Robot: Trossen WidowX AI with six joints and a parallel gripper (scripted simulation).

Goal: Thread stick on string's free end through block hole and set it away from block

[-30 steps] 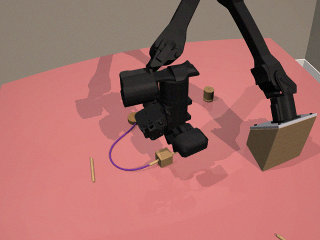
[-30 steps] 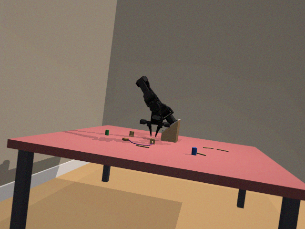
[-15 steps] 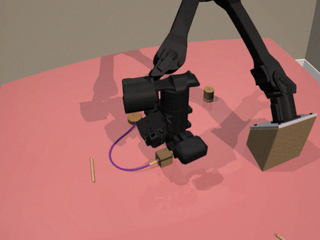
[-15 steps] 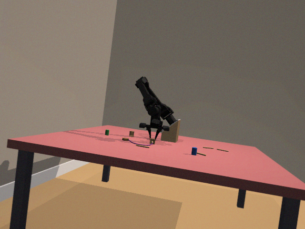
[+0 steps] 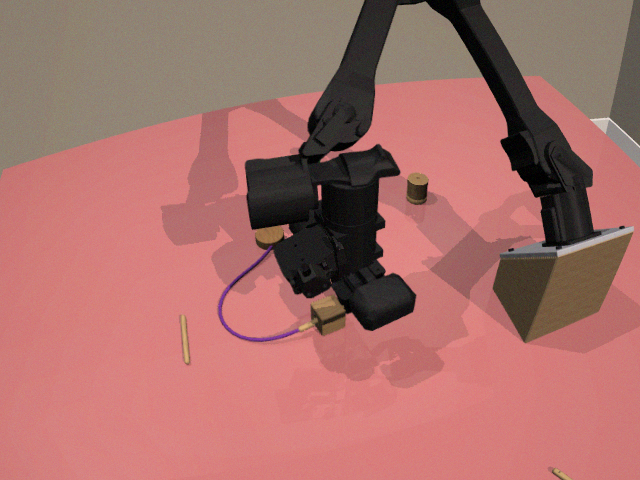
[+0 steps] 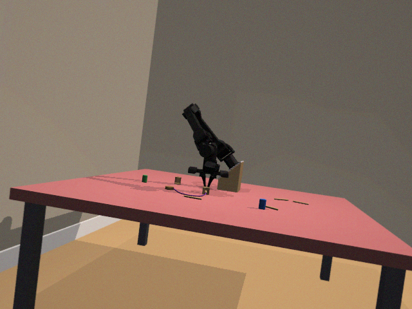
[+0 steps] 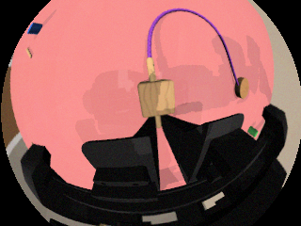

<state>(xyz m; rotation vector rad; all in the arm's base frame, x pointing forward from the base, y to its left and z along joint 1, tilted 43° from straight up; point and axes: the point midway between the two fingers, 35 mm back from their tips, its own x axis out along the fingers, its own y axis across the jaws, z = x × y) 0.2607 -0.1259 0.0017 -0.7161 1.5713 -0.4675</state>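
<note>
Right now my gripper tip is 30 mm short of the wooden block. From my gripper tip the other things lie so: brown cylinder (180 mm to the right, 180 mm behind, 10 mm above); then green cylinder (320 mm to the right, 60 mm behind); then round wooden button (160 mm to the right, 50 mm ahead, 10 mm below).
</note>
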